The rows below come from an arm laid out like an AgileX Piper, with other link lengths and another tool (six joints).
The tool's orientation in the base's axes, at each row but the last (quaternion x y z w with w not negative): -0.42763 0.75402 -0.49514 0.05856; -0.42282 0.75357 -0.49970 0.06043; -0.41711 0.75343 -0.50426 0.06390; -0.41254 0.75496 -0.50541 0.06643; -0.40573 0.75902 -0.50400 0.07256; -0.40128 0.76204 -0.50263 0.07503; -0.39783 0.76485 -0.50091 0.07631; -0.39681 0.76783 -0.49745 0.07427; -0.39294 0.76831 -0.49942 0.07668
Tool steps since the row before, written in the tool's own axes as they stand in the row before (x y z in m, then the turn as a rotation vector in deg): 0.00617 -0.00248 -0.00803 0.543 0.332 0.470; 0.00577 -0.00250 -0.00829 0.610 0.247 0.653; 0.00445 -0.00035 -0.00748 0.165 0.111 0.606; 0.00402 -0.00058 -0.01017 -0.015 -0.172 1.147; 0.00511 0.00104 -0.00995 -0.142 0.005 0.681; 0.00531 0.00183 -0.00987 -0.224 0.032 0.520; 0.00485 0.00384 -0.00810 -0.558 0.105 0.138; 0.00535 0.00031 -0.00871 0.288 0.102 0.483; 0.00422 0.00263 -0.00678 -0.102 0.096 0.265
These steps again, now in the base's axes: -0.00653 0.00090 0.00808 -0.295 -0.661 -0.319; -0.00648 0.00144 0.00801 -0.195 -0.849 -0.319; -0.00653 0.00215 0.00534 0.144 -0.527 -0.330; -0.00755 0.00434 0.00663 0.699 -0.828 -0.415; -0.00910 0.00367 0.00546 0.445 -0.382 -0.374; -0.00963 0.00363 0.00479 0.401 -0.208 -0.343; -0.00948 0.00309 0.00213 0.390 0.304 -0.311; -0.00820 0.00254 0.00555 -0.003 -0.518 -0.242; -0.00771 0.00243 0.00230 0.154 -0.100 -0.237
